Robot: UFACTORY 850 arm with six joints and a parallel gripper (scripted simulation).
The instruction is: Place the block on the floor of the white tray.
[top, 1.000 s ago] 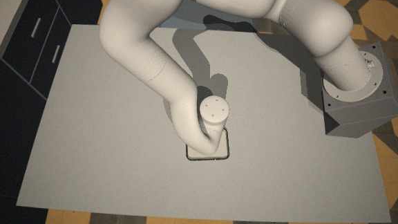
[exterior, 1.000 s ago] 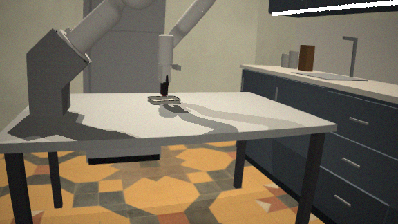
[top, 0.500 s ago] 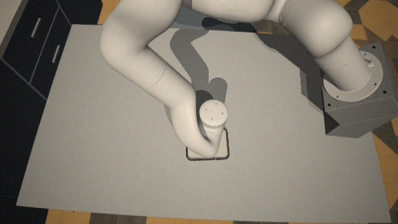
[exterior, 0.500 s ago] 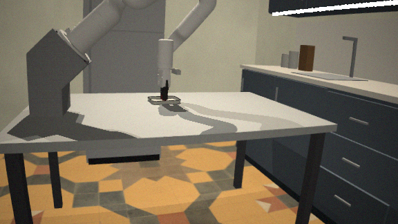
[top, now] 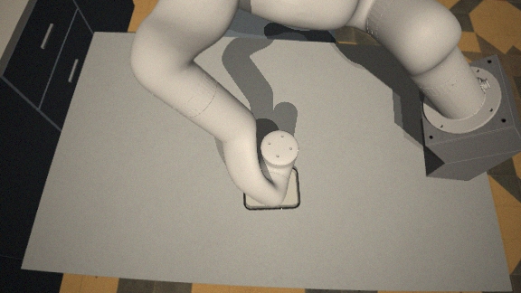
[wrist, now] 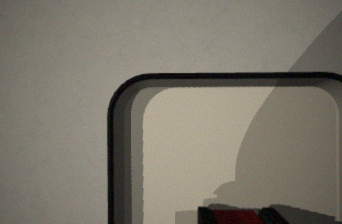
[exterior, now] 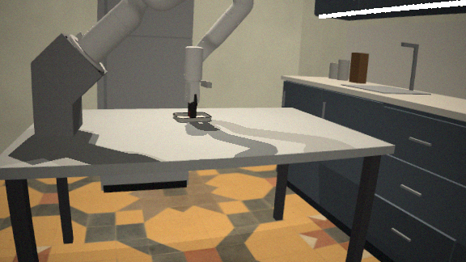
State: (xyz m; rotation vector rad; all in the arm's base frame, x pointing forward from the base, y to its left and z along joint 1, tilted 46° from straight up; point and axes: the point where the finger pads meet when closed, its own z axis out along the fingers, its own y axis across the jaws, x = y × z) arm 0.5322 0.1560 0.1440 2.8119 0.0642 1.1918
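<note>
Now: the red block 10 mm below my hand. Also, from my hand: white tray: 20 mm below.
</note>
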